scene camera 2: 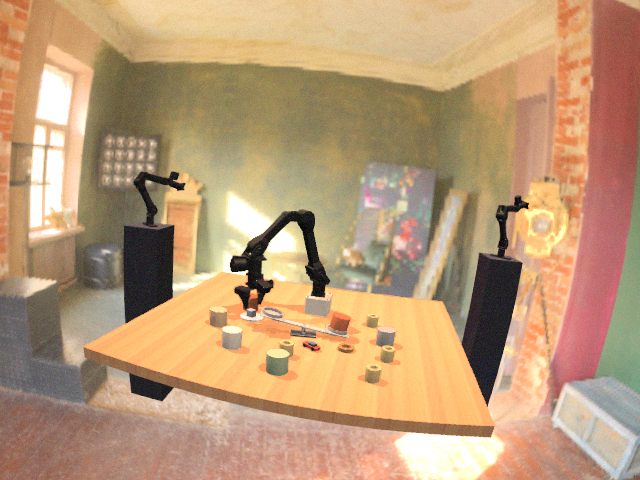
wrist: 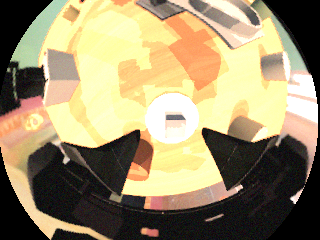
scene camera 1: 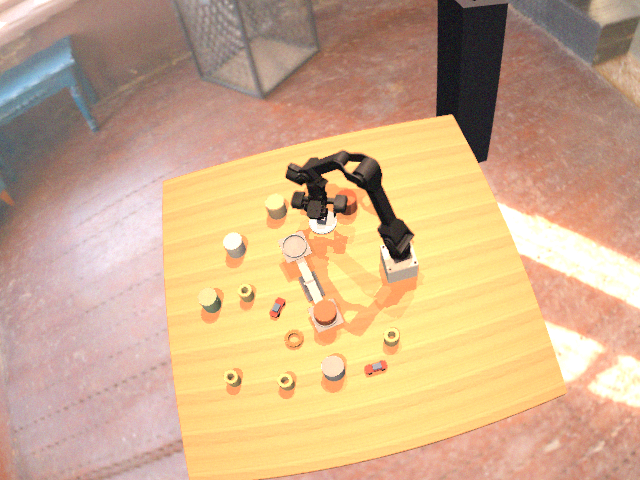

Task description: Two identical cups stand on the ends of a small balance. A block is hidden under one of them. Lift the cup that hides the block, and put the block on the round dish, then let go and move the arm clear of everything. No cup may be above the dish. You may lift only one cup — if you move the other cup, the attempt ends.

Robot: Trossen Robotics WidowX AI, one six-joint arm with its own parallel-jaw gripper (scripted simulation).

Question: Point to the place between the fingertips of the gripper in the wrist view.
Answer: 172, 131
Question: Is the gripper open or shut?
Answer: Open.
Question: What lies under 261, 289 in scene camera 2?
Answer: The gripper.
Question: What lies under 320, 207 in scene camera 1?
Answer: The gripper.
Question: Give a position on a balance beam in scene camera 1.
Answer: At 294, 247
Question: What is the gripper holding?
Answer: Nothing.
